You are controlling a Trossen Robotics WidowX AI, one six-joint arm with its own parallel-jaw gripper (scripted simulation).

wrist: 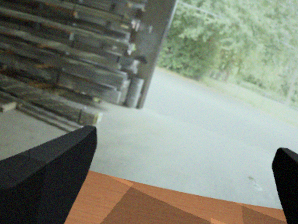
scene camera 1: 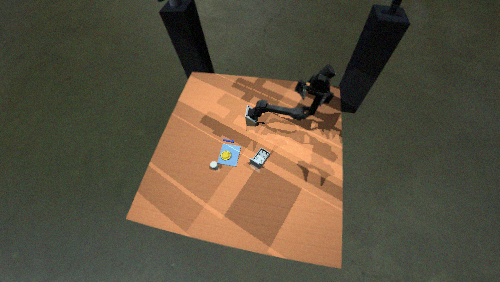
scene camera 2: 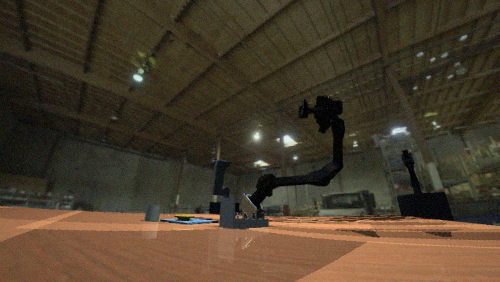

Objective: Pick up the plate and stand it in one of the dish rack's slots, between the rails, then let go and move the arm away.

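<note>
Holding nothing, my gripper (scene camera 2: 314, 97) is open. I can see the gripper in the wrist view (wrist: 187, 147) too.
</note>
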